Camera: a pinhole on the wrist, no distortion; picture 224 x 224 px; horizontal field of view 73.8 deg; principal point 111.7 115.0 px. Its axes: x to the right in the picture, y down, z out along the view. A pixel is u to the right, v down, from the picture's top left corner.
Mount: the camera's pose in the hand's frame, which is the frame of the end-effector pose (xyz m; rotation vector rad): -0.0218 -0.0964 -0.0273 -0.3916 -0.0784 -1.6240
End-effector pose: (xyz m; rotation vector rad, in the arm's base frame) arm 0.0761 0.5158 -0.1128 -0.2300 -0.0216 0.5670
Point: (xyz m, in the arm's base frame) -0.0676 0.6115 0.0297
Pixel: 18.4 44.9
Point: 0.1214 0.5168 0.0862
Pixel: 135.0 120.5
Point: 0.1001 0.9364 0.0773
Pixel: 13.9 169.1
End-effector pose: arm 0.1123 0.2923 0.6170 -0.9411 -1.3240 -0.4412
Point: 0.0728 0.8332 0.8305
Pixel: 69.3 168.7
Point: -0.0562 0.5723 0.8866
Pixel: 129.8 201.2
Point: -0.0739 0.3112 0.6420
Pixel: 204.5 94.4
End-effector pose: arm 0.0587 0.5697 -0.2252 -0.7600 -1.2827 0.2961
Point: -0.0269 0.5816 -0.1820
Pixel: 85.0 125.1
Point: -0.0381 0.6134 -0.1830
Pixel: 76.2 131.2
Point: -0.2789 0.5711 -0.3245
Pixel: 119.8 10.9
